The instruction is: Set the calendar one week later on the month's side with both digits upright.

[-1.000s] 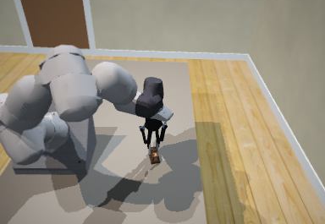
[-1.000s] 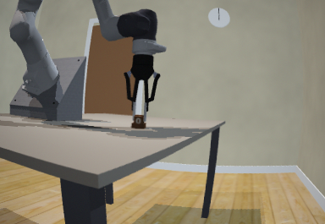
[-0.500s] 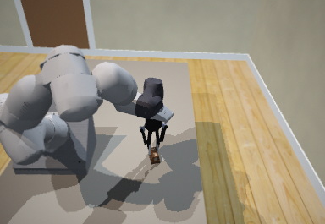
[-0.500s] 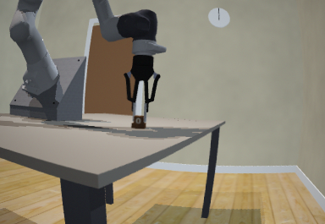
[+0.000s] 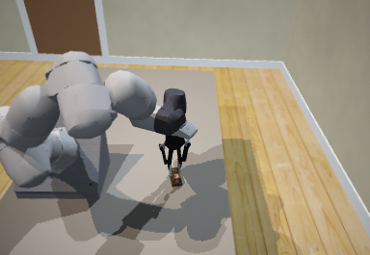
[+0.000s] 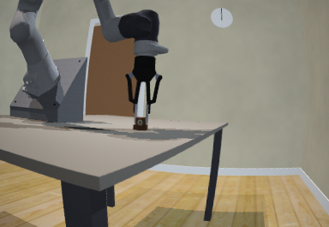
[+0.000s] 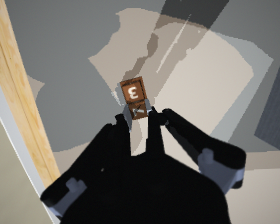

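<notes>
Right now my hand is 20 mm to the left of the brown tray and 40 mm above it.
</notes>
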